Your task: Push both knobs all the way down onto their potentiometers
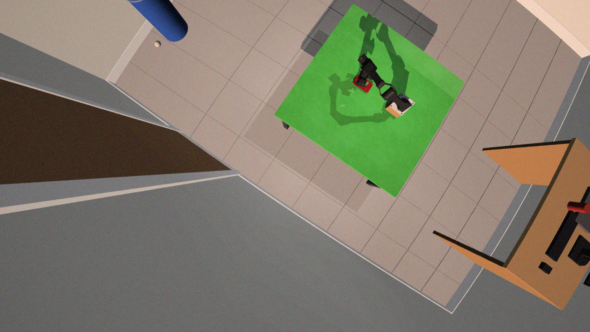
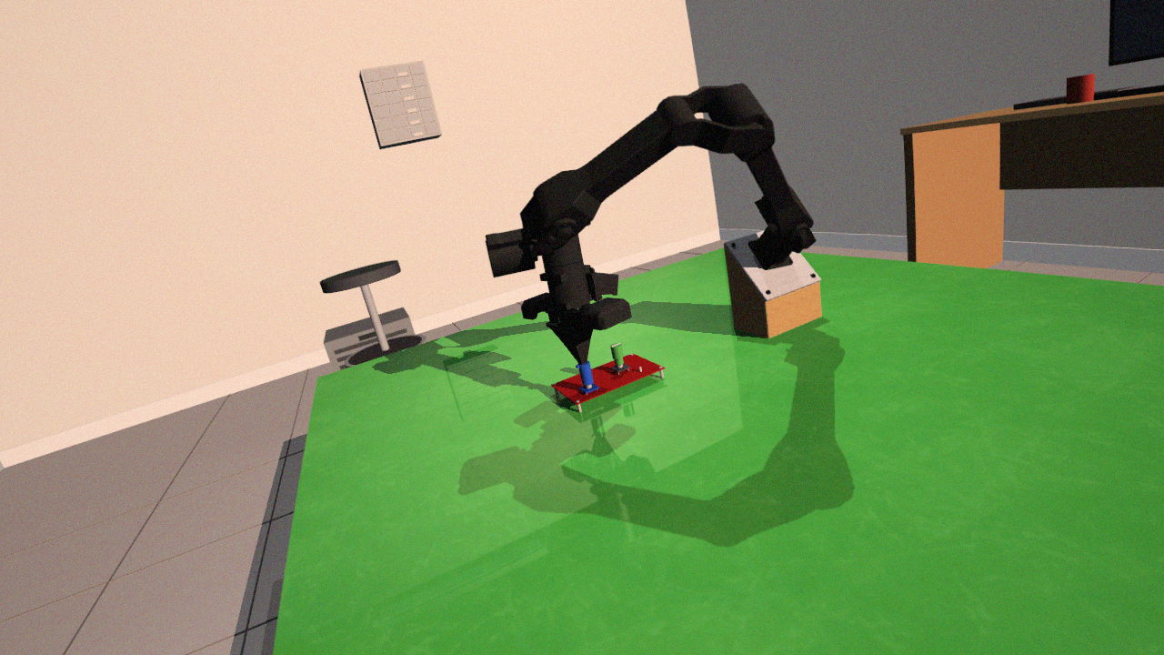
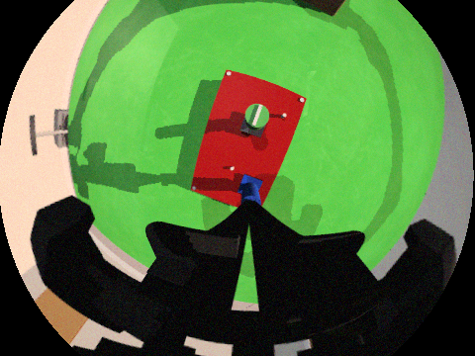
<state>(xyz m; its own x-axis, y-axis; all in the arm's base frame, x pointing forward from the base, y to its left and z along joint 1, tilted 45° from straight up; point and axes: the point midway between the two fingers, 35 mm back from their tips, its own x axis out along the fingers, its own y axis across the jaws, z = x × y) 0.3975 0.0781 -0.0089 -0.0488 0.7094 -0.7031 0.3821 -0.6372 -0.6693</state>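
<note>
Now: the blue knob 10 mm below my gripper tip. From my gripper tip the other things lie so: green knob (70 mm behind, 30 mm to the right, 10 mm below).
</note>
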